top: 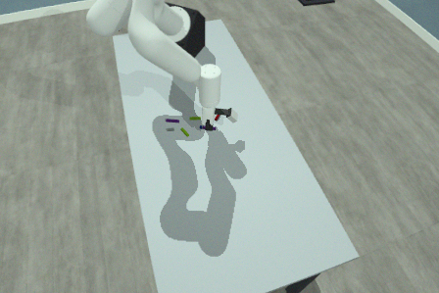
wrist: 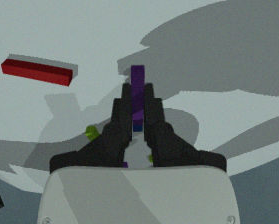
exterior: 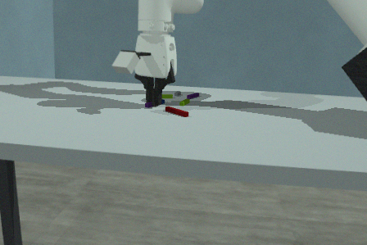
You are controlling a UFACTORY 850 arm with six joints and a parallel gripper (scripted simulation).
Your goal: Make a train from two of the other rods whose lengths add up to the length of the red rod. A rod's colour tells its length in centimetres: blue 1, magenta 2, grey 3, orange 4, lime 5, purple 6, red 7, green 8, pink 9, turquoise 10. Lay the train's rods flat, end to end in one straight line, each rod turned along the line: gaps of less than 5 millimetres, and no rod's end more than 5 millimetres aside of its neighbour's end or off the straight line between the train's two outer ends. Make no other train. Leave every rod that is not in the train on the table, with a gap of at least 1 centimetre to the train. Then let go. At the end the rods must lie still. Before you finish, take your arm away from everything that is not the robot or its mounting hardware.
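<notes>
The blue rod lies 3 cm to the right of my hand, 2 cm below it and 2 cm behind it. The rest, counted from my hand: red rod (7 cm to the left, 7 cm behind, 2 cm below); then grey rod (17 cm to the right, 4 cm behind, 2 cm below).
</notes>
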